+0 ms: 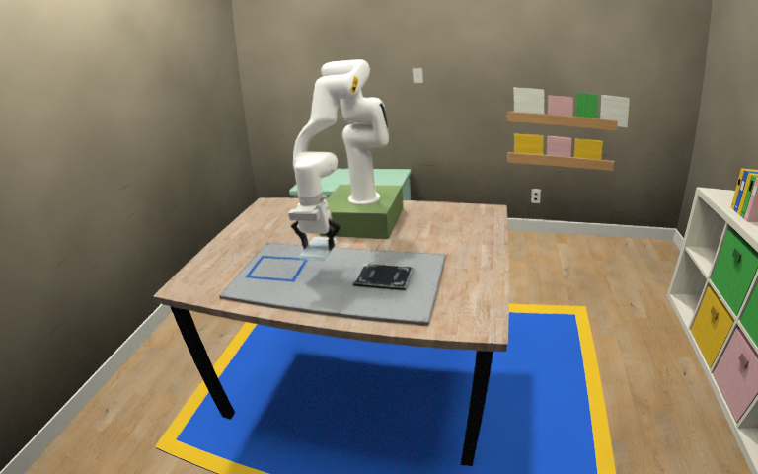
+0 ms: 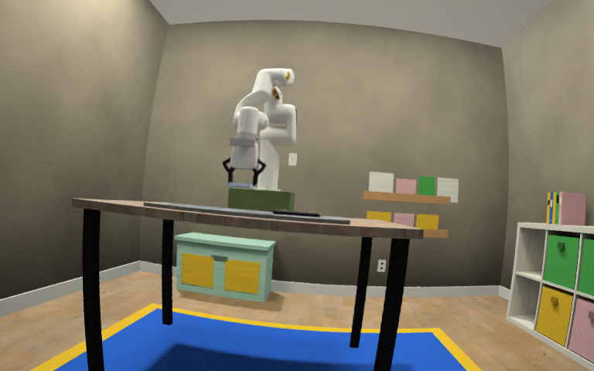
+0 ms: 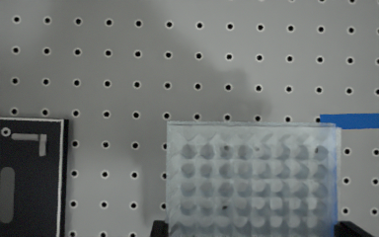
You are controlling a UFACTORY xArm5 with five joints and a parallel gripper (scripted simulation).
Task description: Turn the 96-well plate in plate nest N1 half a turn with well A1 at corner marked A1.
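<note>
My gripper is now 21 cm to the right of the black plate nest N1 and 10 cm above it. The rest, counted from my hand: 96-well plate (1 cm below).
</note>
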